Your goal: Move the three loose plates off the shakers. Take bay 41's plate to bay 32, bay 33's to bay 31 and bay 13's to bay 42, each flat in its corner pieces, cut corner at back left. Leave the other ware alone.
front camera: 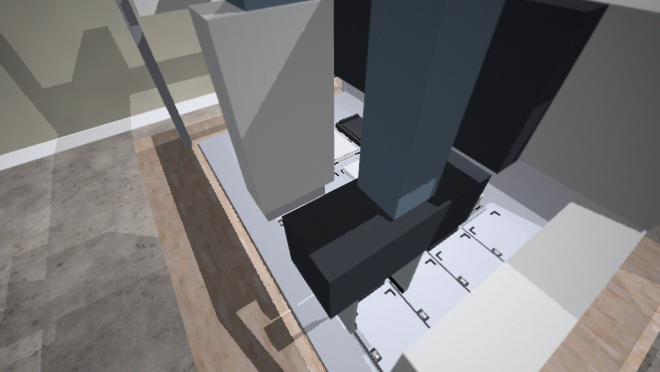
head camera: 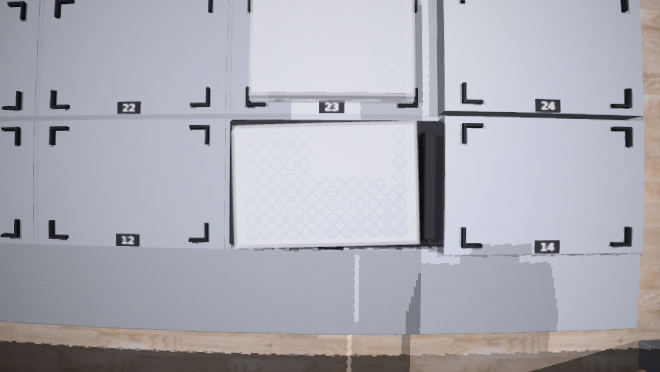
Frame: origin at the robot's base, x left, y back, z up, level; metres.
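Seen in the pictures: gripper, between the fingertips: [front camera: 370, 299].
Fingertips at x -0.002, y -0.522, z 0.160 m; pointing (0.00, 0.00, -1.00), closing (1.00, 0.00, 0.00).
Observation:
Offsets run from my fingertips to a thing's top centre. "pt": to the spot under its first point.
Bay 13's white well plate @[dx +0.045, dy +0.134, dz -0.123 m] [head camera: 350, 215] lies on the black shaker @[pt dx +0.045, dy +0.062, dz -0.129 m] [head camera: 431, 185] in the head view, turned very slightly. My gripper [front camera: 379, 312] is open in the front view, its two jaws apart and pointing down. The gripper's dark body hides the bay 13 area there. The jaws do not show in the head view. At the back of the front view a white plate @[dx +0.260, dy +0.458, dz -0.146 m] [front camera: 344, 145] lies in bay 31, beside the black shaker @[dx +0.367, dy +0.462, dz -0.129 m] [front camera: 351, 127] of bay 41. Part of bay 32's plate @[dx +0.259, dy +0.294, dz -0.146 m] [front camera: 352, 170] shows next to it. Bays 33 and 42 are hidden.
Another white plate @[dx +0.152, dy +0.130, dz -0.146 m] [head camera: 330, 50] sits in bay 23, directly behind the bay 13 shaker. Bay 14 @[pt dx +0.046, dy -0.032, dz -0.146 m] [head camera: 545, 185] and bay 24 @[pt dx +0.145, dy -0.029, dz -0.146 m] [head camera: 540, 55] lie to the right, bay 12 @[pt dx +0.043, dy +0.296, dz -0.160 m] [head camera: 125, 185] and bay 22 @[pt dx +0.149, dy +0.294, dz -0.160 m] [head camera: 130, 55] to the left. A grey column [front camera: 285, 110] stands behind the gripper.

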